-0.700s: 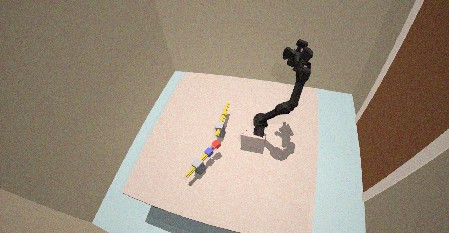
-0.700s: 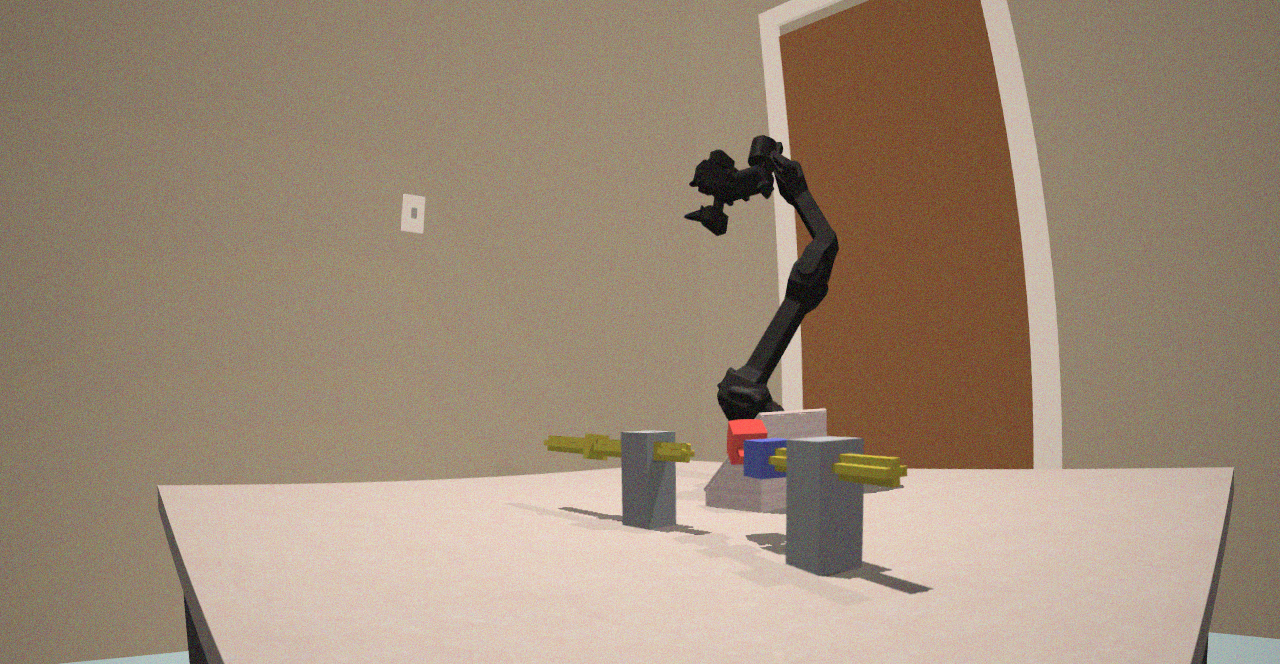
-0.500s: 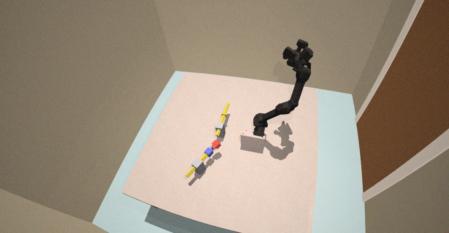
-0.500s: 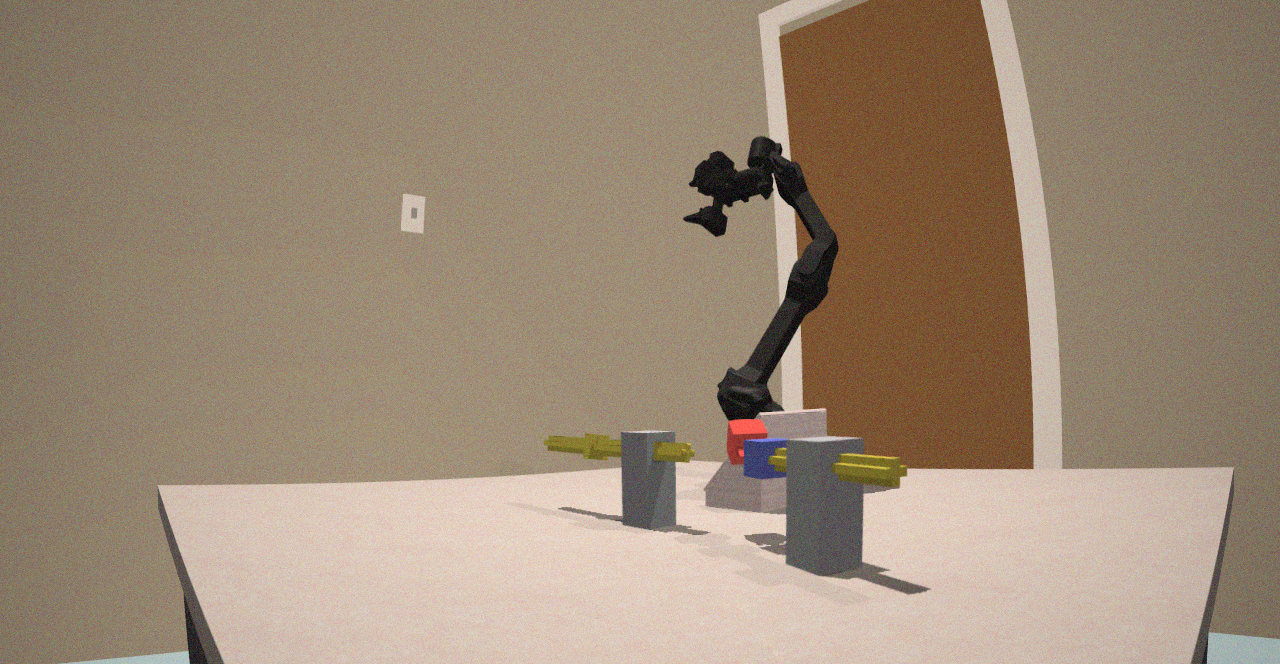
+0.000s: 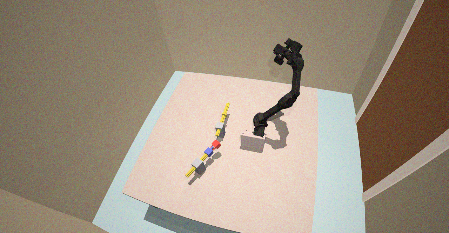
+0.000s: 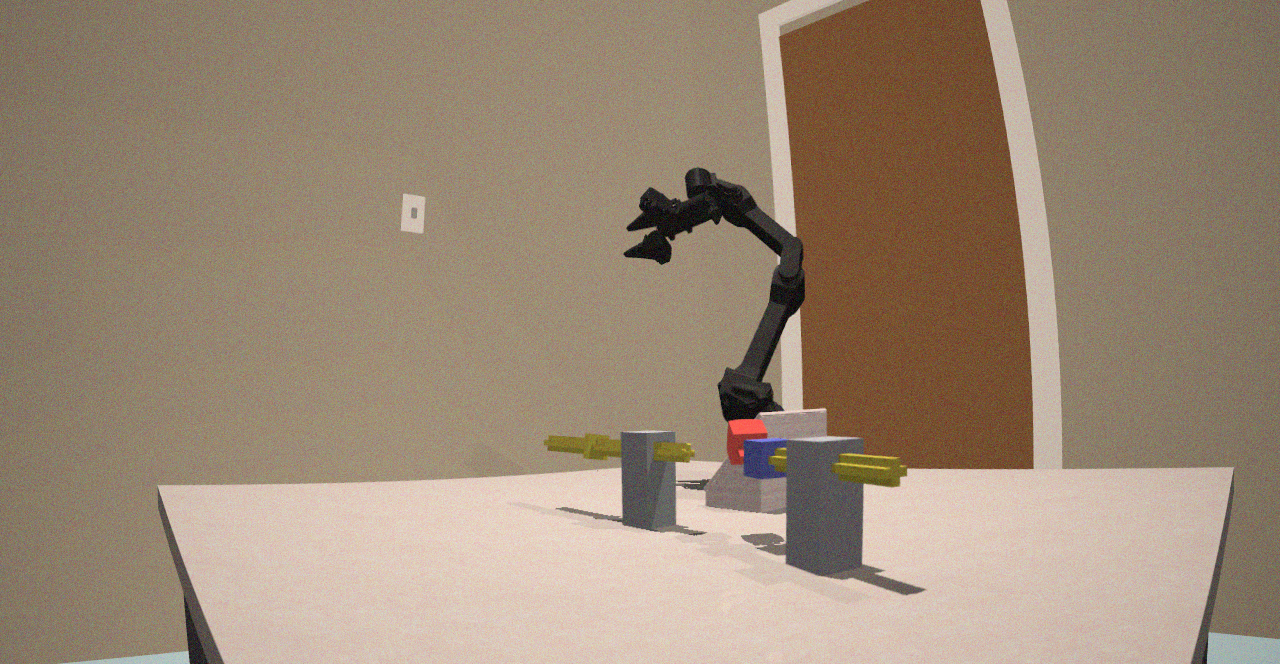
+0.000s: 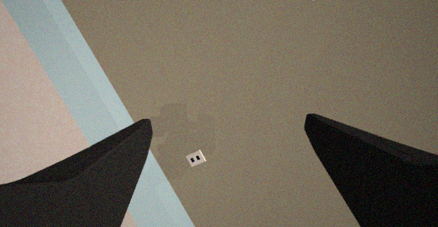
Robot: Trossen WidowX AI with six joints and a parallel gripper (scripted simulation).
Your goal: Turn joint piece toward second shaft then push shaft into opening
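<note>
My gripper tip is 630 mm to the right of the red joint piece, 390 mm above it and 280 mm short of it.
</note>
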